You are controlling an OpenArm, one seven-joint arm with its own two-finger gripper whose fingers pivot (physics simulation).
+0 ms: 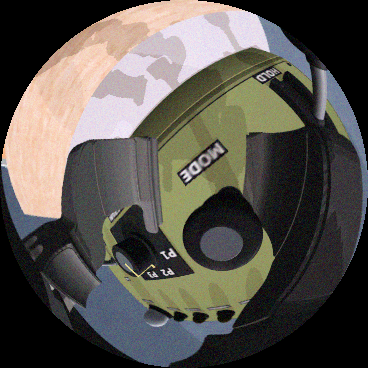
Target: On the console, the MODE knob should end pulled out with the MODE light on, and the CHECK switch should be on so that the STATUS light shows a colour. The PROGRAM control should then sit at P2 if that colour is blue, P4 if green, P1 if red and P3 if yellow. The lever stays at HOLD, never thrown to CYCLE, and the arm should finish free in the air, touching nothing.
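Observation:
The console [280, 112] is green. The black round MODE knob [221, 232], with a grey face, stands below its MODE label [203, 163]; I cannot tell how far out it is. My gripper [198, 189] is open, its fingers apart on both sides of the knob; a strip of panel shows between the left finger and the knob. The PROGRAM control [131, 256] is partly behind the left finger, beside the marks P1, P2 and P3; its setting is unclear. The lever [320, 92] is near the HOLD label [268, 75]. I cannot make out the CHECK switch, MODE light or STATUS light.
A silver dome [156, 316] and small black parts [200, 317] line the console's lower edge. A pale mat [112, 117] and a wooden surface [45, 130] lie beyond its upper left side. The lever rises close to the right finger.

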